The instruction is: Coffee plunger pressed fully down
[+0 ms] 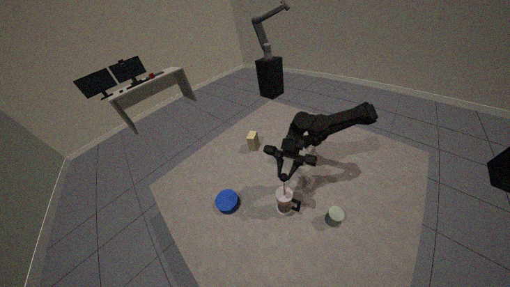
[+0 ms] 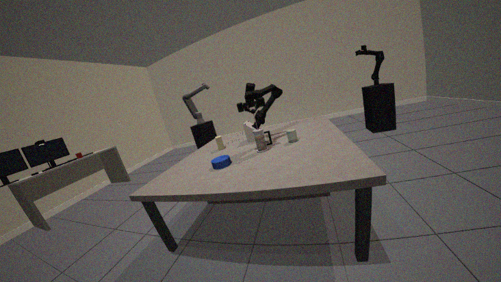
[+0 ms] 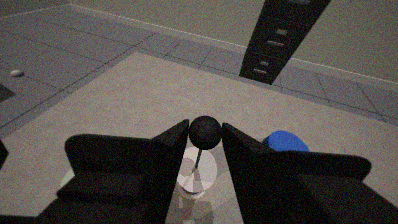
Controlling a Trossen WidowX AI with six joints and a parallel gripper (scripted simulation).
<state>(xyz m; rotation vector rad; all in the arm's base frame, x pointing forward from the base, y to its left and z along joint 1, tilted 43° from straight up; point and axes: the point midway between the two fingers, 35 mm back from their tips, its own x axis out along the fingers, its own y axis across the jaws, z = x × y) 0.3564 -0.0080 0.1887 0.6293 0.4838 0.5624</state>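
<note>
Now: gripper tip 140 mm above the coffee press, 10 mm to the right of it and 10 mm past it.
</note>
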